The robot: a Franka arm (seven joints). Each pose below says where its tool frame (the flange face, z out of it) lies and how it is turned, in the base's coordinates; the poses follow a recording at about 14 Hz.
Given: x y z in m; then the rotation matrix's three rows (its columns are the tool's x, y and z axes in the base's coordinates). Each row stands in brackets.
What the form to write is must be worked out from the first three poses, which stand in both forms.
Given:
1: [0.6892 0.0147 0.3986], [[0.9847 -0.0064 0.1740], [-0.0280 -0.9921 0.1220], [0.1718 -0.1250 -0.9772]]
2: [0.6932 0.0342 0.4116], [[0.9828 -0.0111 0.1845], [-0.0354 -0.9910 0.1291], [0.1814 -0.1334 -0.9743]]
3: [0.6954 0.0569 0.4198], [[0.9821 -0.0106 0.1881], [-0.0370 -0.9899 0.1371], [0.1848 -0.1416 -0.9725]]
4: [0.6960 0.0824 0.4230], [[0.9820 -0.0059 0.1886], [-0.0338 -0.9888 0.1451], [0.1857 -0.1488 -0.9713]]
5: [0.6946 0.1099 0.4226], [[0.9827 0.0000 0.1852], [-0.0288 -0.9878 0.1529], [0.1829 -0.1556 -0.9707]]
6: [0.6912 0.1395 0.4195], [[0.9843 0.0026 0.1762], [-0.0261 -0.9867 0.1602], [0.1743 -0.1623 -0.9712]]
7: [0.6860 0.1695 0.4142], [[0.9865 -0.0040 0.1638], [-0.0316 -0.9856 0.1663], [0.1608 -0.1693 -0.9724]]
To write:
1: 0.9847 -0.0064 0.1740 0.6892; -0.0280 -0.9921 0.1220 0.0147; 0.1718 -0.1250 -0.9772 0.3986; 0 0 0 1
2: 0.9828 -0.0111 0.1845 0.6932; -0.0354 -0.9910 0.1291 0.0342; 0.1814 -0.1334 -0.9743 0.4116; 0 0 0 1
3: 0.9821 -0.0106 0.1881 0.6954; -0.0370 -0.9899 0.1371 0.0569; 0.1848 -0.1416 -0.9725 0.4198; 0 0 0 1
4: 0.9820 -0.0059 0.1886 0.6960; -0.0338 -0.9888 0.1451 0.0824; 0.1857 -0.1488 -0.9713 0.4230; 0 0 0 1
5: 0.9827 0.0000 0.1852 0.6946; -0.0288 -0.9878 0.1529 0.1099; 0.1829 -0.1556 -0.9707 0.4226; 0 0 0 1
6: 0.9843 0.0026 0.1762 0.6912; -0.0261 -0.9867 0.1602 0.1395; 0.1743 -0.1623 -0.9712 0.4195; 0 0 0 1
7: 0.9865 -0.0040 0.1638 0.6860; -0.0316 -0.9856 0.1663 0.1695; 0.1608 -0.1693 -0.9724 0.4142; 0 0 0 1
